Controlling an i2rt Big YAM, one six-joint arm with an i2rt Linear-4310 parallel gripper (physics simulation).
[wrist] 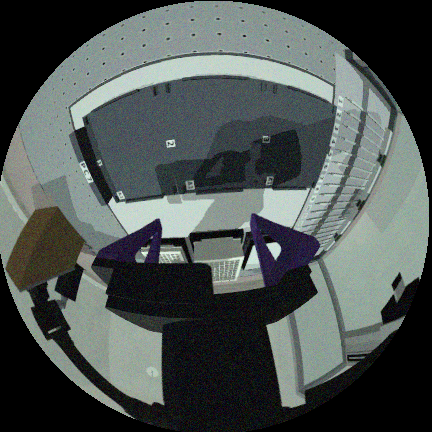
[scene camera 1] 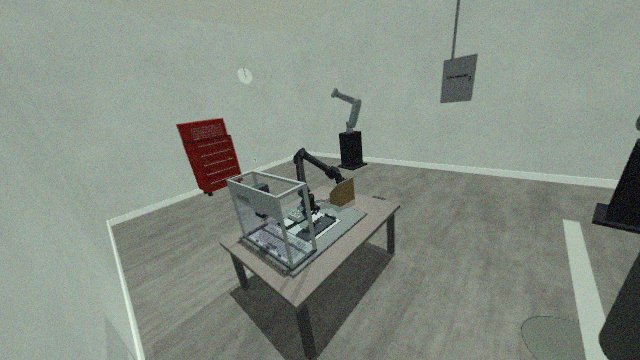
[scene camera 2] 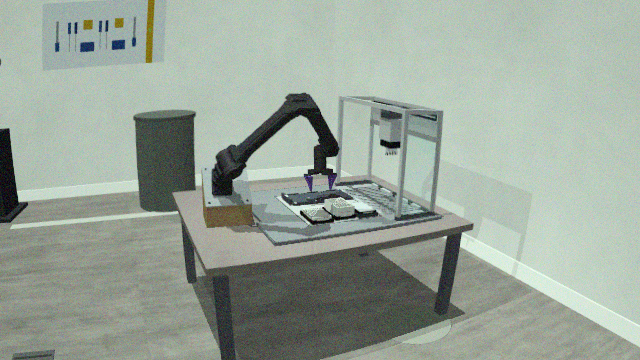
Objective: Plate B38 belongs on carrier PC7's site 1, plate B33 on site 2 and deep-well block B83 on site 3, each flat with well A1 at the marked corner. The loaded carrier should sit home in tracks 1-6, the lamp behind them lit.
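Places are measured from the arm's base along level axes (x ahead, y left, z up), in metres.
Pixels of known places: gripper, between the fingertips: (wrist: pixel 205 220) (scene camera 2: pixel 320 190); arm's base, origin of its link: (wrist: pixel 31 270) (scene camera 1: pixel 342 183) (scene camera 2: pixel 221 182).
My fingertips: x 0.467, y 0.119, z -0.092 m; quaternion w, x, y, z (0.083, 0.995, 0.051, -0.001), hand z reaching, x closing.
Ahead of a thing's pixels: the offset from my fingertips to its top centre.
Carrier PC7 {dx +0.005, dy +0.070, dz -0.031 m} (scene camera 2: pixel 298 199) (wrist: pixel 215 100), a dark flat tray, lies on a white sheet; its visible site labels are uncovered, with A1 marks along the near edge in the wrist view. A low white plate {dx -0.071, dy -0.188, dz -0.035 m} (scene camera 2: pixel 316 215) (wrist: pixel 171 257), a taller pale block {dx +0.038, dy -0.160, dz -0.007 m} (scene camera 2: pixel 340 207) (wrist: pixel 227 269) and a thin flat piece {dx +0.144, dy -0.155, dz -0.035 m} (scene camera 2: pixel 365 211) (wrist: pixel 270 249) stand in a row beside it, in dark holders. Their names cannot be read. My gripper (scene camera 2: pixel 321 190) (wrist: pixel 205 220) is open and empty, pointing down above the carrier. The numbered tracks (wrist: pixel 350 170) lie to the right in the wrist view. No lit lamp can be made out.
A framed enclosure (scene camera 1: pixel 280 200) (scene camera 2: pixel 404 165) with a hanging pipetting head {dx +0.354, dy +0.013, dz +0.341 m} (scene camera 2: pixel 390 131) stands over the tracks; its posts rise close to the carrier's end. The arm's wooden base (scene camera 1: pixel 342 192) (scene camera 2: pixel 229 215) (wrist: pixel 45 247) is at the table's other end.
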